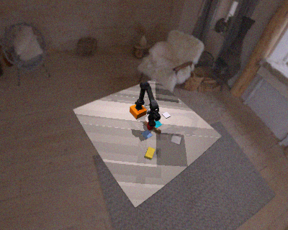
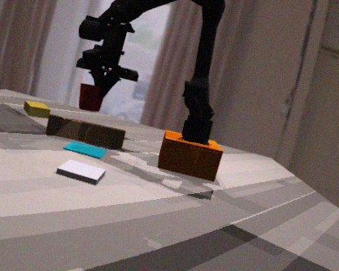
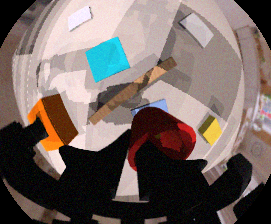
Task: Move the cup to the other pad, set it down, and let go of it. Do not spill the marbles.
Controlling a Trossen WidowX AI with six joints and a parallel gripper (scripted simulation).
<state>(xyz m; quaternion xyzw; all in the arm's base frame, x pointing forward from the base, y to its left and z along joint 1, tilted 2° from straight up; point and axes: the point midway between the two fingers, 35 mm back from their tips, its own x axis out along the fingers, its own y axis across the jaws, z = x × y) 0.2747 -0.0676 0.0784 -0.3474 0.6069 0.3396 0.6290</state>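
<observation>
The cyan pad lies 2 cm behind my gripper tip, 14 cm to the left of it and 12 cm below it. From my gripper tip the other things lie so: yellow block (23 cm ahead, 18 cm to the right, 10 cm below); wooden bar (1 cm ahead, 4 cm to the left, 10 cm below).
</observation>
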